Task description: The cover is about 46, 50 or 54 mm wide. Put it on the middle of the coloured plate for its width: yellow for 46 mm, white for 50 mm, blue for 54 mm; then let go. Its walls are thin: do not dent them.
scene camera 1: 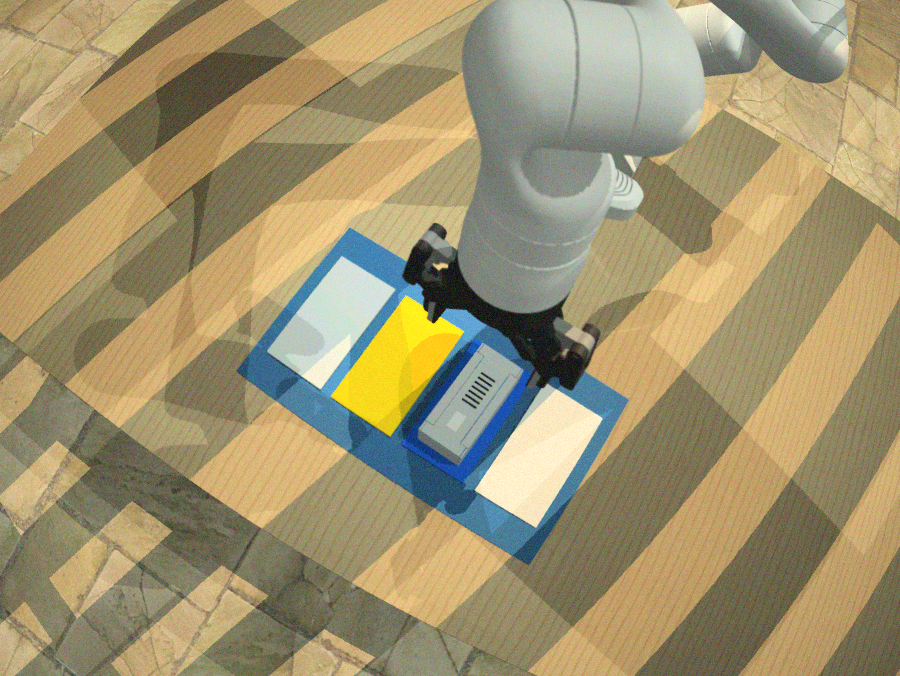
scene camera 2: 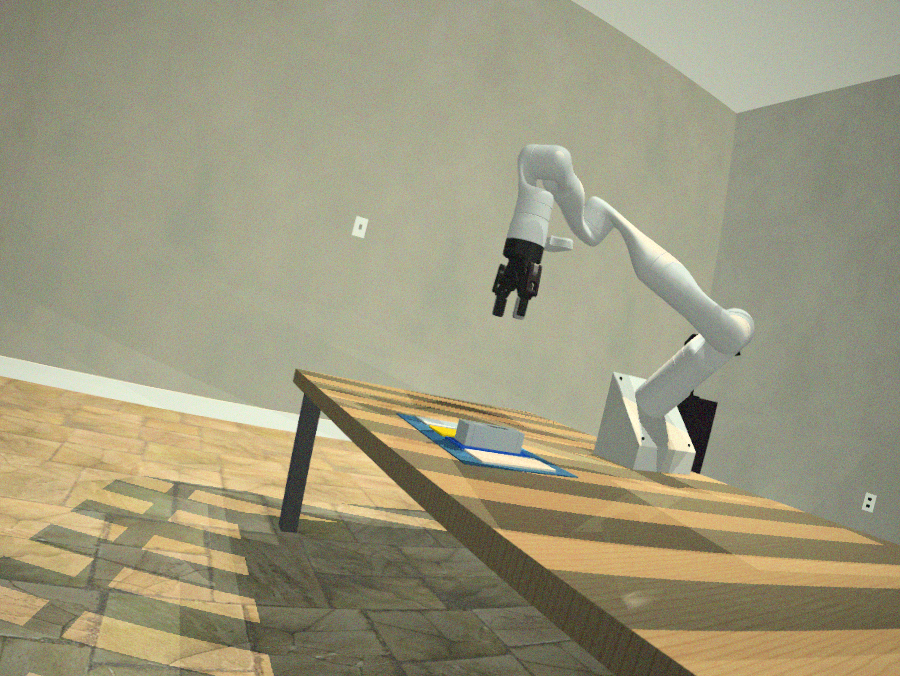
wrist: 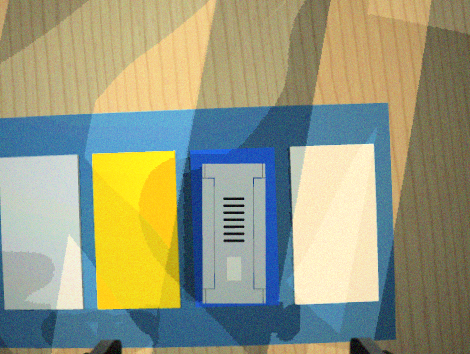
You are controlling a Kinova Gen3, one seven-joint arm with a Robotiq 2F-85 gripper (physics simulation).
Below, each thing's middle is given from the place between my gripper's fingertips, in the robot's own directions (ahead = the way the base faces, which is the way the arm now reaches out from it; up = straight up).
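White plate (scene camera 1: 526, 476): 90 mm to the left of my hand, 30 mm behind it, 250 mm below it. Blue plate (scene camera 1: 461, 472): 30 mm behind my hand and 250 mm below it. The blue mat (scene camera 2: 421, 424) is 50 mm to the right of my hand, 30 mm behind it and 250 mm below it. As for the grey cover (scene camera 1: 462, 404), my gripper is 20 mm past it and 230 mm above it.
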